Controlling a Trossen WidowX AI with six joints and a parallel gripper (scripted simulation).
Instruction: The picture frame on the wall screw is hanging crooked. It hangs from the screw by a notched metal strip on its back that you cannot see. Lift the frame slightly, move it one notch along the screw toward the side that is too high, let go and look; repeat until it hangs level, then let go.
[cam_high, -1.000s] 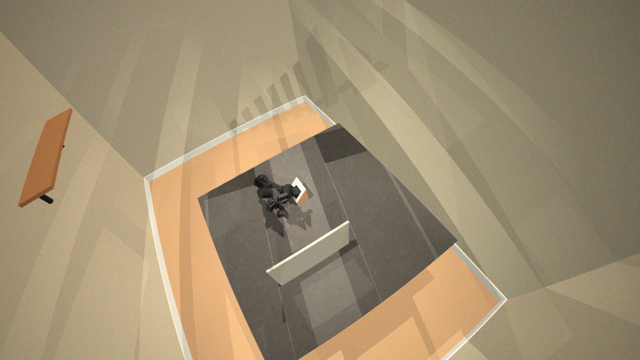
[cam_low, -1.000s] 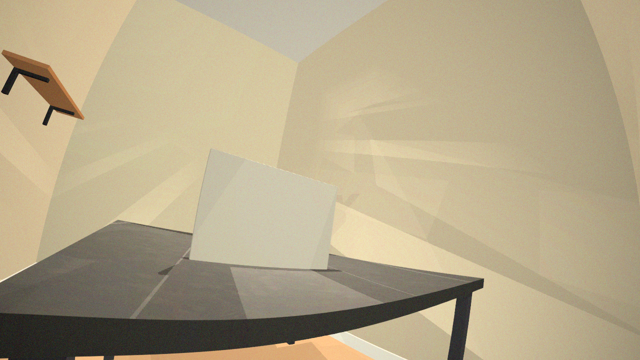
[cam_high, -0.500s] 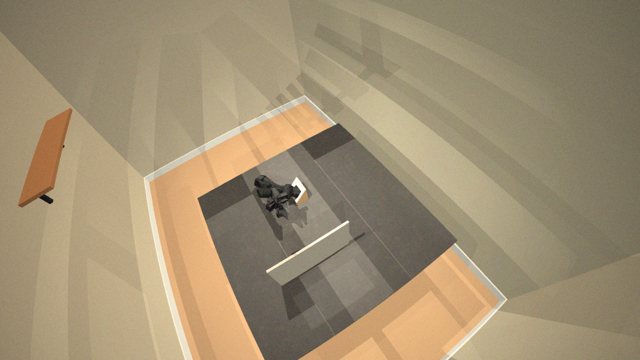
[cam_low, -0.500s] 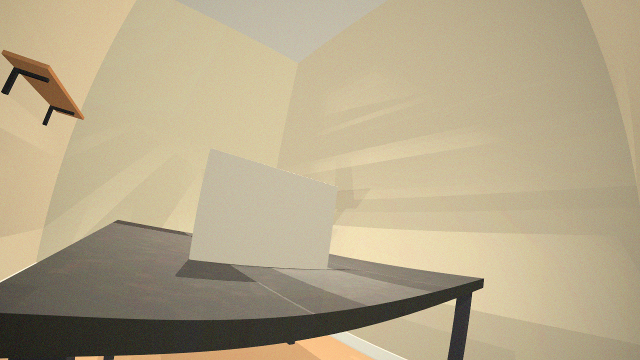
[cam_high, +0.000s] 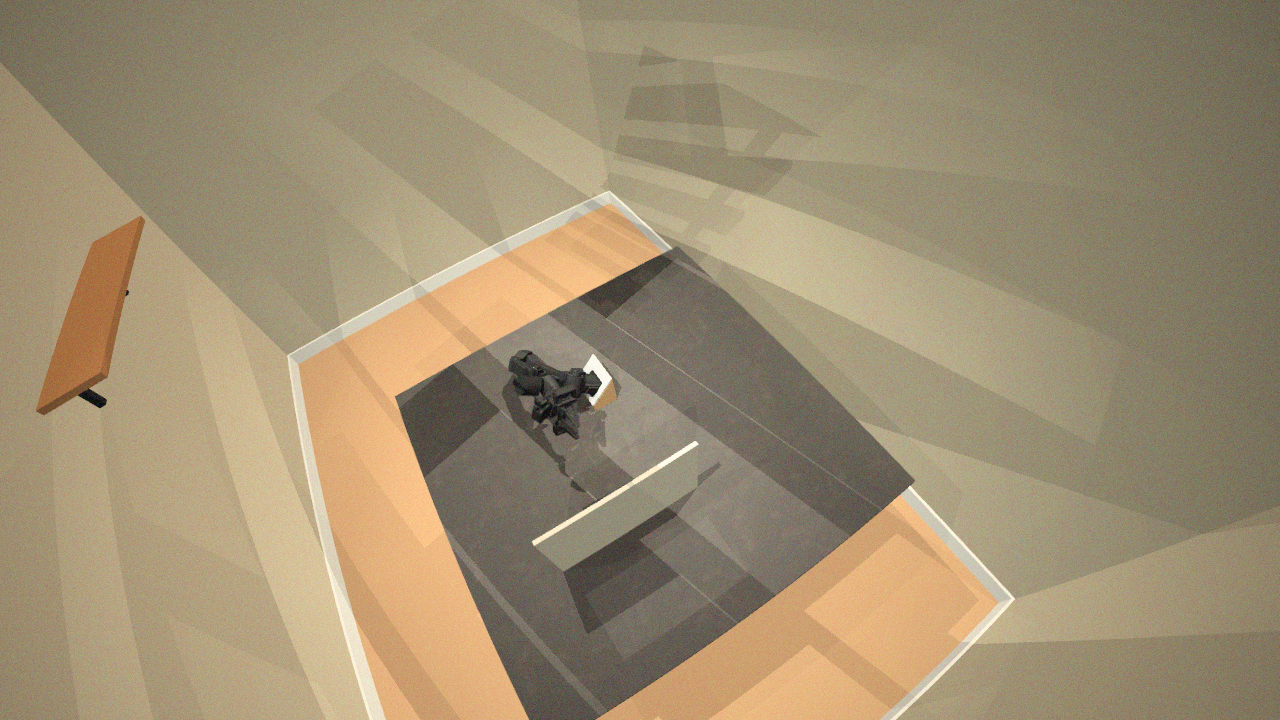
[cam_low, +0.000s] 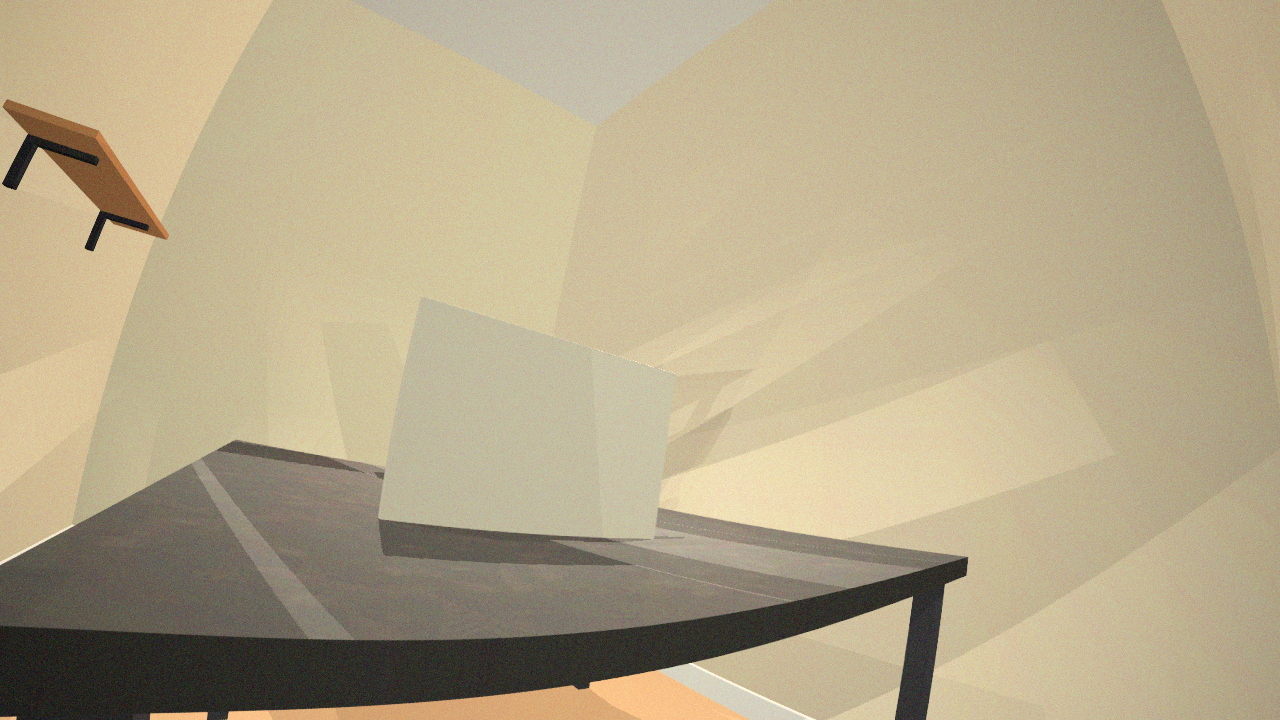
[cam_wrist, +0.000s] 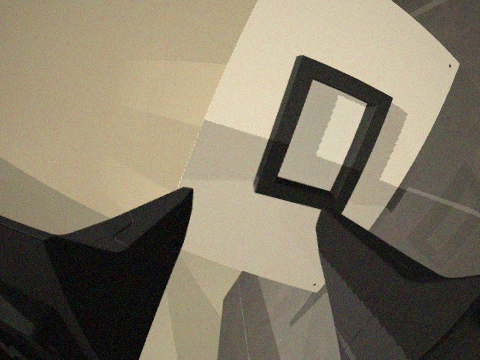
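The picture frame is 21 cm ahead of my gripper tip, 2 cm to the right of it and 9 cm below it. From my gripper tip the other things lie so: wall panel 22 cm ahead, 10 cm below.
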